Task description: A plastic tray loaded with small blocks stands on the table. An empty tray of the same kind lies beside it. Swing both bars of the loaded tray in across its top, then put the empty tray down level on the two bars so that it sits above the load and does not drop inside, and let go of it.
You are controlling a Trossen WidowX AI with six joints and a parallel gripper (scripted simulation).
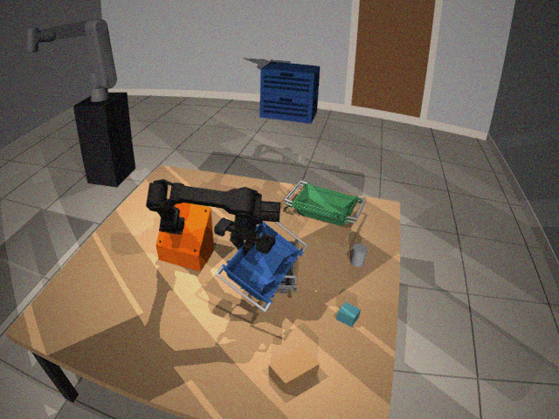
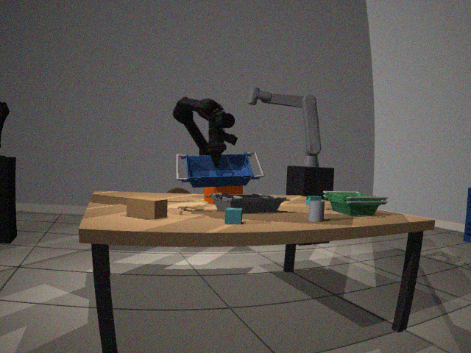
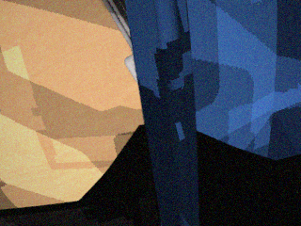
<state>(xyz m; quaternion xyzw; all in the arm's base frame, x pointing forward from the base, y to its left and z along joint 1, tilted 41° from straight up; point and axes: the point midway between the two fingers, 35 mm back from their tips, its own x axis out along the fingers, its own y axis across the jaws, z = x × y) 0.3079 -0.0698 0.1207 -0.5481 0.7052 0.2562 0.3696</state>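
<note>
Now: gripper tip 7 cm short of the blue tray and 2 cm to the left of it. Round my gripper tip: tan box 32 cm to the right, 23 cm ahead, 14 cm below; grey cylinder 38 cm ahead, 24 cm to the left, 13 cm below.
</note>
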